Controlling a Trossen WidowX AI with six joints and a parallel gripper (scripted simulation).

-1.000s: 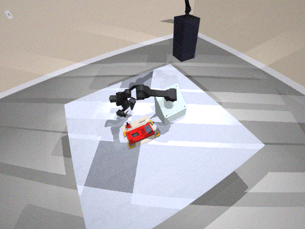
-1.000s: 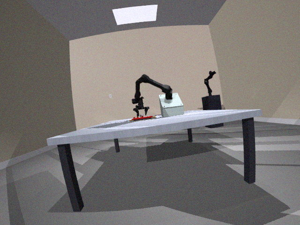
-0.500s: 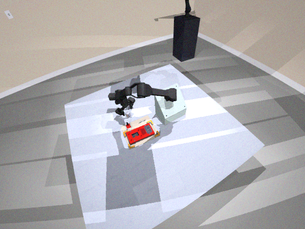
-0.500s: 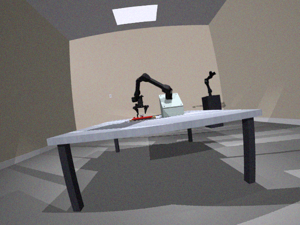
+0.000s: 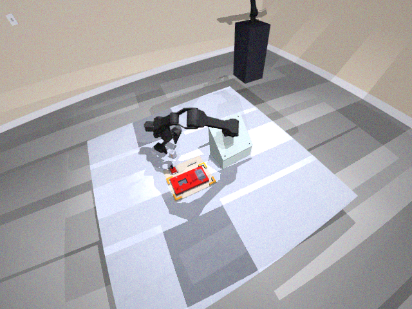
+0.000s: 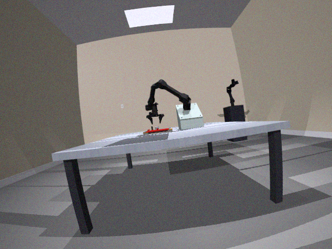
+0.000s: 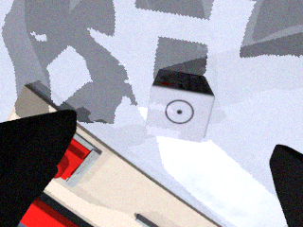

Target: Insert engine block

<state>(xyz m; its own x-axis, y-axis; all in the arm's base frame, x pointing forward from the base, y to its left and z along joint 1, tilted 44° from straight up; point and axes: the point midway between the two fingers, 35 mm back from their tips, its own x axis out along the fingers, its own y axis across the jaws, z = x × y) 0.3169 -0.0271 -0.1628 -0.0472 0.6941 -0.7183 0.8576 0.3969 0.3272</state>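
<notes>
My gripper tip is 5 cm above the grey engine block and 1 cm past it.
</notes>
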